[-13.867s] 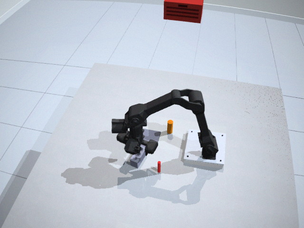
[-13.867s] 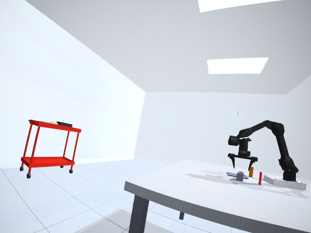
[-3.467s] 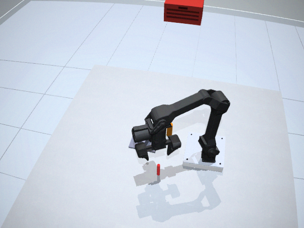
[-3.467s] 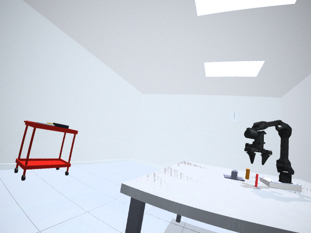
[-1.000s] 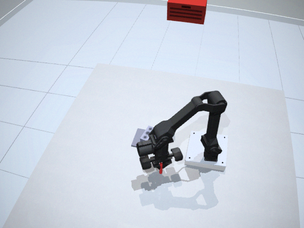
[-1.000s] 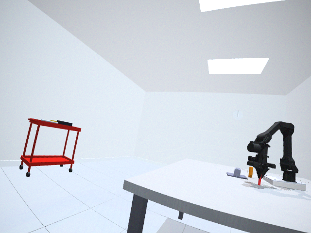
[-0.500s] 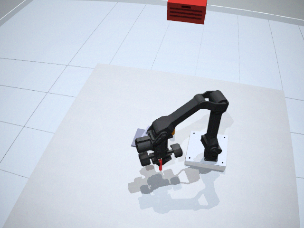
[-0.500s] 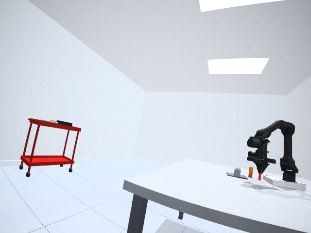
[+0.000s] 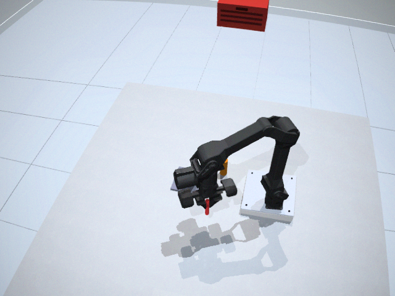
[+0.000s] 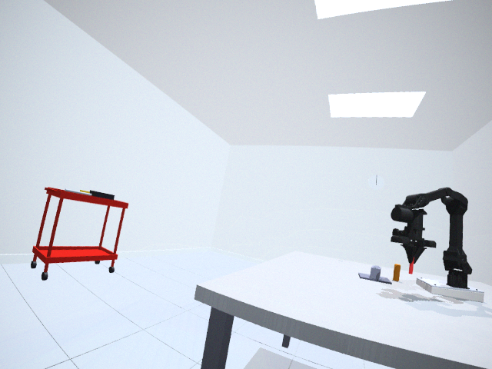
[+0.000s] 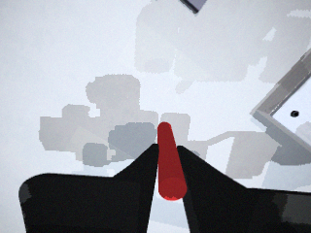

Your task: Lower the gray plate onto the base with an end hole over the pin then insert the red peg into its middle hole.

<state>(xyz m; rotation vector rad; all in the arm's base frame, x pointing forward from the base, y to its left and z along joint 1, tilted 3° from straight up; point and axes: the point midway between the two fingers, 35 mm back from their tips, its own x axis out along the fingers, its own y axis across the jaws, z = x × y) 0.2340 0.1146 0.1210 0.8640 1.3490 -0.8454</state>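
Now: gripper tip 19 cm to the left of the gray plate, 9 cm short of it and 7 cm above it. Also, from my gripper tip: orange cylinder 26 cm to the right, 8 cm below, 3 cm behind; red peg right at my gripper tip; square base 18 cm to the right, 11 cm below, 9 cm ahead.
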